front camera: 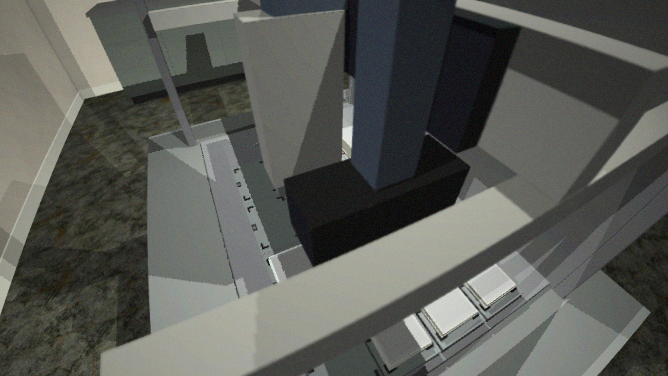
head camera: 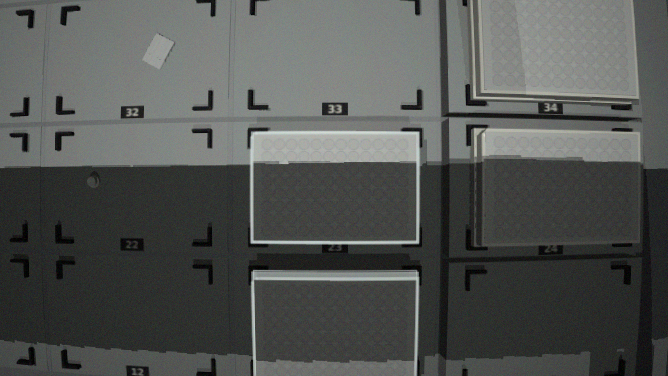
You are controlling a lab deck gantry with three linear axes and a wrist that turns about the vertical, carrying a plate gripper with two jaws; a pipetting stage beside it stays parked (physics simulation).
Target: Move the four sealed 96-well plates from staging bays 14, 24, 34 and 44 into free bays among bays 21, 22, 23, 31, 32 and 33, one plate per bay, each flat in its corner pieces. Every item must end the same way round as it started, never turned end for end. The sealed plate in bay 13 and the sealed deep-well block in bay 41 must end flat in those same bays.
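Where they show: robot's base, link origin: (front camera: 235,170).
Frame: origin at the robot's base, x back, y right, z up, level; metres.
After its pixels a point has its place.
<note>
My gripper (front camera: 377,212) shows as a black body on a blue column in the front view; its jaws are hidden behind the pale beam. A sealed plate (head camera: 335,195) @[x -0.392, y -0.144, z 0.014 m] lies in bay 23. The sealed bay 13 plate (head camera: 335,320) @[x -0.392, y -0.052, z 0.014 m] (front camera: 295,262) @[x -0.366, y -0.048, z 0.014 m] is below it in the head view. Sealed plates stand in bay 24 (head camera: 562,200) @[x -0.554, y -0.141, z 0.029 m] (front camera: 402,342) @[x -0.595, y -0.147, z 0.029 m], bay 34 (head camera: 557,50) @[x -0.553, y -0.249, z 0.029 m] (front camera: 450,311) @[x -0.593, y -0.254, z 0.029 m] and bay 44 (front camera: 491,285) @[x -0.594, y -0.359, z 0.029 m]. Bay 14 (head camera: 545,310) @[x -0.553, y -0.056, z 0.015 m] holds no plate; neither do bays 22, 32 and 33 where they show. The deep-well block cannot be made out.
A small pale card (head camera: 159,50) @[x -0.250, y -0.261, z 0.001 m] lies in bay 32. A small round cap (head camera: 93,180) @[x -0.198, y -0.156, z 0.004 m] lies in bay 22. The pale beam (front camera: 310,295) @[x -0.618, y 0.001, z 0.400 m] crosses the front view before the gripper. A tall grey panel (front camera: 300,95) stands left of the column. A dark shadow crosses the row 2 bays.
</note>
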